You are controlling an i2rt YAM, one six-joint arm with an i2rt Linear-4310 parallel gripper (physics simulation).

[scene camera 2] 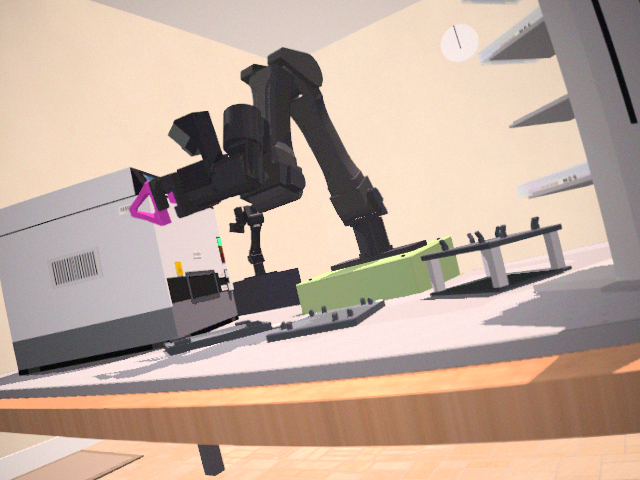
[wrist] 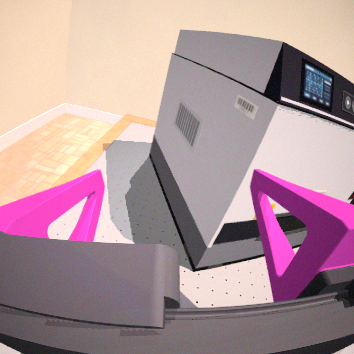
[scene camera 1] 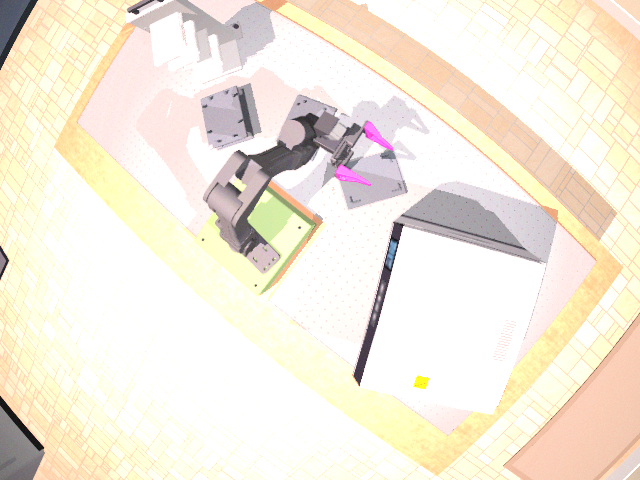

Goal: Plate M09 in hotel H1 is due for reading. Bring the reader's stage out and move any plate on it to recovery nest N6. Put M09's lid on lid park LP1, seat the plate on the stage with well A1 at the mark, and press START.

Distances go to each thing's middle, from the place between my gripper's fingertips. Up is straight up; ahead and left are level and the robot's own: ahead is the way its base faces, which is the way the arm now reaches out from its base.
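My hand is 80 mm below the small screen (wrist: 316, 85), and it is also 110 mm past the screen and 140 mm to the left of it. As for the plate reader (scene camera 2: 138, 257), I find it 90 mm below my hand, 120 mm behind it and 350 mm to the right of it. The grey square nest plate (scene camera 1: 381, 170) is 230 mm below my hand, 60 mm behind it and 20 mm to the left of it.
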